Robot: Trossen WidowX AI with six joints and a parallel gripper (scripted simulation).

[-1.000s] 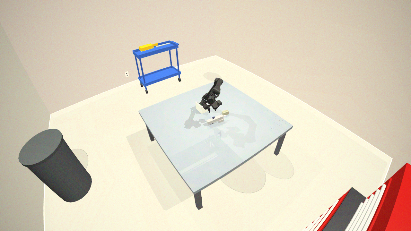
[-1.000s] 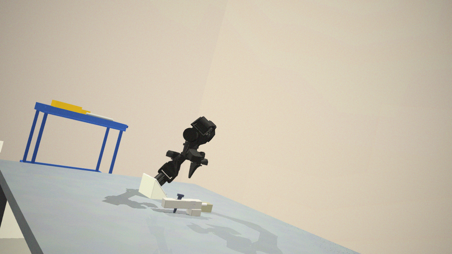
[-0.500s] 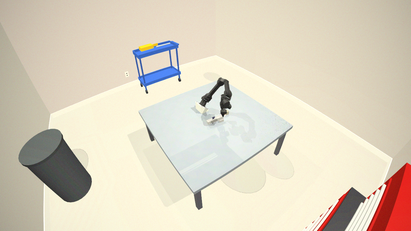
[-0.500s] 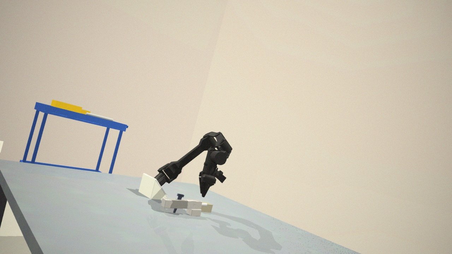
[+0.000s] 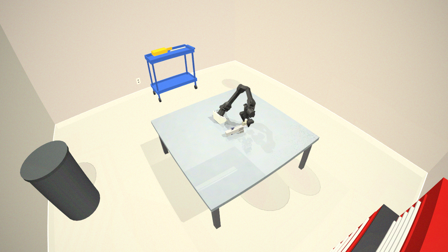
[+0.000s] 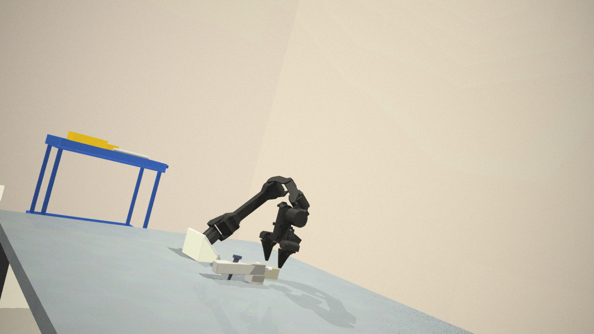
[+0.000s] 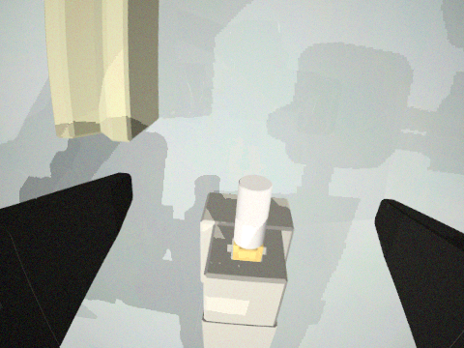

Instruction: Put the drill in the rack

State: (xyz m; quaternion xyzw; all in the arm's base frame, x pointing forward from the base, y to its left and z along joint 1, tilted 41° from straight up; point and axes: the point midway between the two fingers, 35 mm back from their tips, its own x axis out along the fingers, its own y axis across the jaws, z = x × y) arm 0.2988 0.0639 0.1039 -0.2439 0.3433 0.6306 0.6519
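The drill is 10 mm behind my gripper tip, 70 mm to the right of it and 20 mm below it. The rest, counted from my gripper tip: dark blue key (20 mm behind, 150 mm to the right, 20 mm below); then rack (70 mm behind, 50 mm to the left, 50 mm below).
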